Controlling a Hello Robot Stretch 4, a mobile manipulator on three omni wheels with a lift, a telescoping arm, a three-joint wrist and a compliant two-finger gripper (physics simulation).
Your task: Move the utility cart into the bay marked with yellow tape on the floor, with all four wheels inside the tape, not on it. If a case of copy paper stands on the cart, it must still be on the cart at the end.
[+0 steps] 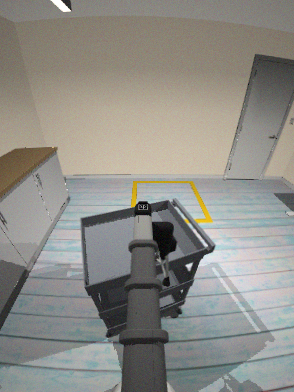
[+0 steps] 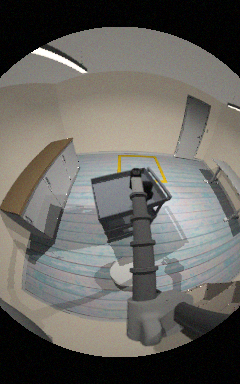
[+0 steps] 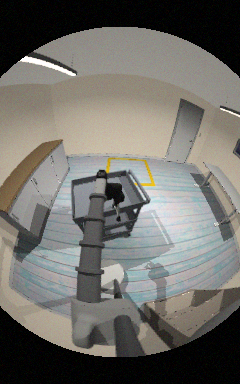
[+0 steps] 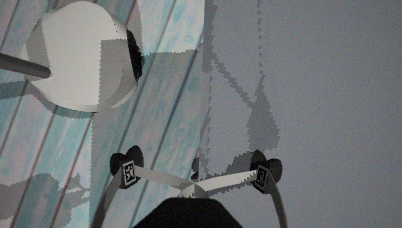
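Where they show: gripper, fingertip midpoint: (image 1: 160, 272) (image 3: 115, 213) (image 4: 195, 161); robot's base at its link origin: (image 2: 125, 270) (image 3: 107, 273).
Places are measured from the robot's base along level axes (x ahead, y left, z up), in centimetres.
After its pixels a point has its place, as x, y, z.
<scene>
The grey utility cart (image 1: 106, 250) {66.0, 20.1, 76.6} (image 2: 112, 196) {67.5, 15.3, 76.6} (image 4: 340, 100) {64.9, 3.0, 76.6} stands turned at an angle in front of me, with its handle (image 1: 194, 225) {78.7, -31.1, 83.0} (image 3: 138, 186) {78.9, -30.2, 82.7} on the right. No paper case shows on the visible part of its top tray; my arm hides part of the tray and the lower shelves are partly hidden. The yellow tape bay (image 1: 162, 182) {279.7, -37.8, -3.5} (image 2: 137, 156) {281.4, -40.9, -2.7} (image 3: 127, 159) {281.5, -41.1, -2.8} lies on the floor beyond the cart, near the back wall. My gripper (image 4: 195, 161) {52.4, -8.8, 76.6} is open, pointing down at the cart's near edge, one finger over floor and the other over the tray; nothing is between the fingers.
A white cabinet with a wooden top (image 1: 25, 162) {164.2, 123.8, 88.2} (image 2: 40, 170) {99.8, 115.5, 88.2} stands along the left wall. A grey door (image 1: 260, 120) {293.4, -203.6, 115.0} is at the back right. A light table (image 2: 229, 175) {129.6, -240.6, 69.2} (image 3: 222, 180) {127.9, -247.7, 69.2} stands at the right. My round white base (image 4: 82, 55) {2.8, 0.8, 18.7} is on the near side of the cart.
</scene>
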